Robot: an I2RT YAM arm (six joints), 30 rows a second.
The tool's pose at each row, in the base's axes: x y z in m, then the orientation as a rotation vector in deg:
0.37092, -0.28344, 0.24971, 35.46, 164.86, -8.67
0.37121, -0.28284, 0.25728, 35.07, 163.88, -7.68
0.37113, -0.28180, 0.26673, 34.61, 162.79, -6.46
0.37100, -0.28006, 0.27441, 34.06, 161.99, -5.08
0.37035, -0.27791, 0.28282, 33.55, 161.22, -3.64
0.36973, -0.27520, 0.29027, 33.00, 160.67, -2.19
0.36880, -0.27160, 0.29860, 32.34, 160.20, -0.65
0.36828, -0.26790, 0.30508, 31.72, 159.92, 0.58
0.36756, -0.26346, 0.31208, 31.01, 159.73, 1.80
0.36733, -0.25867, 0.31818, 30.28, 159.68, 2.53
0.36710, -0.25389, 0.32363, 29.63, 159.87, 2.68
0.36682, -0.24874, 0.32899, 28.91, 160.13, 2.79
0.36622, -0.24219, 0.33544, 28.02, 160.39, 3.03
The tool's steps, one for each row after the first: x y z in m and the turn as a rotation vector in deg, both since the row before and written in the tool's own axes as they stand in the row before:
-0.00161, 0.00022, -0.00742, -0.86, -0.93, 0.00
-0.00165, 0.00050, -0.00935, -1.04, -1.02, -0.01
-0.00107, 0.00133, -0.00769, -1.12, -0.73, -0.11
-0.00074, 0.00164, -0.00852, -1.16, -0.68, -0.08
-0.00040, 0.00232, -0.00759, -1.14, -0.46, -0.15
-0.00009, 0.00320, -0.00854, -1.21, -0.37, -0.22
0.00004, 0.00353, -0.00659, -0.96, -0.21, -0.26
0.00030, 0.00429, -0.00712, -0.95, -0.13, -0.33
0.00022, 0.00484, -0.00606, -0.60, -0.06, -0.41
0.00036, 0.00484, -0.00539, -0.16, 0.11, -0.45
0.00053, 0.00518, -0.00531, -0.13, 0.16, -0.51
0.00096, 0.00649, -0.00646, -0.24, 0.16, -0.61

